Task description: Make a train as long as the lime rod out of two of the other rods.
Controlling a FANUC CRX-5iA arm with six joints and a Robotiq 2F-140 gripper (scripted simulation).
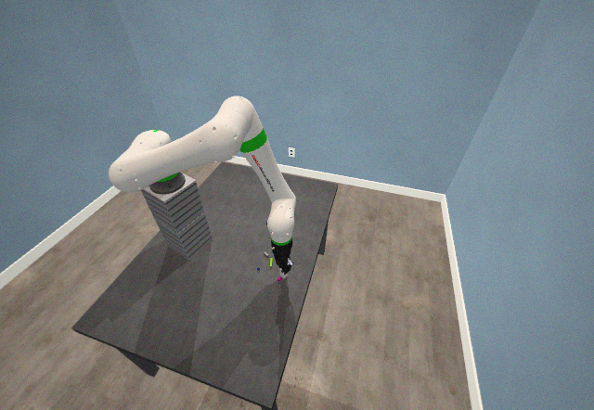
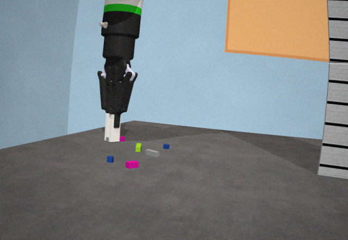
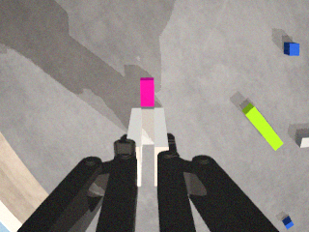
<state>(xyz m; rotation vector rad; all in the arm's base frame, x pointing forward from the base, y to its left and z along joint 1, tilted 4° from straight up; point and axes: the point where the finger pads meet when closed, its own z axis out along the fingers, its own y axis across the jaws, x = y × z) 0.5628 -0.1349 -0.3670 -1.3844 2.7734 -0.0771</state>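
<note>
Now: hand 8 cm past the lime rod, 6 cm to the right of it and 3 cm above it.
</note>
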